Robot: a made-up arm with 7 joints.
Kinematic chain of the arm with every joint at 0, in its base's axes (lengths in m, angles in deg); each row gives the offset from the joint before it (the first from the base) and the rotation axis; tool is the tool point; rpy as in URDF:
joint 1: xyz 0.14 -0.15 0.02 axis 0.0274 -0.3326 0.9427
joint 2: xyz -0.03 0.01 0 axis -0.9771 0.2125 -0.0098
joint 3: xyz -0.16 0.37 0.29 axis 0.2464 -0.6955 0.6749
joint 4: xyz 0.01 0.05 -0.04 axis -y
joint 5: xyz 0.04 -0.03 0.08 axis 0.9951 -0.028 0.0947
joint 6: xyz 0.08 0 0.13 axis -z
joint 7: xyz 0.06 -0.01 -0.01 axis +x
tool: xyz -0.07 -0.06 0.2 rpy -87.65 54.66 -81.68
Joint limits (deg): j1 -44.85..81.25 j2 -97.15..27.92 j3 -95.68..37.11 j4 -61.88..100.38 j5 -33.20..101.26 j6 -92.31..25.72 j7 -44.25..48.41
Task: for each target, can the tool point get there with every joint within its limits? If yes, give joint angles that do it. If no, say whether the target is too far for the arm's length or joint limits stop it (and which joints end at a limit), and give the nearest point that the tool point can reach.
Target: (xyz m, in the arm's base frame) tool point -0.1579 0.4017 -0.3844
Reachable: no: joint limits stop it (at a limit: joint 2, joint 4, joint 5, joint 6, joint 7) | nearest point -0.1556 0.3223 -0.1397 | short by 0.257 m
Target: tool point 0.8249 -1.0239 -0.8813
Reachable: no: too far | nearest point 0.4118 -0.7545 -0.1083 | short by 0.917 m
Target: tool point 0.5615 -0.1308 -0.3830
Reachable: no: joint limits stop it (at a limit: joint 1, joint 2, joint 4, joint 6) | nearest point 0.4986 0.0069 -0.2238 | short by 0.220 m
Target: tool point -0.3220 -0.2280 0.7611
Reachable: yes | joints 31.86 -31.33 -52.41 67.36 -1.88 -59.10 1.86
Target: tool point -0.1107 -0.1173 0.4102
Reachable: yes | joints 42.95 5.78 25.62 33.97 48.07 -11.70 35.54
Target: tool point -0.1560 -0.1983 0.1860
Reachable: yes | joints 11.49 -1.66 -63.59 -46.75 61.25 -45.07 26.13
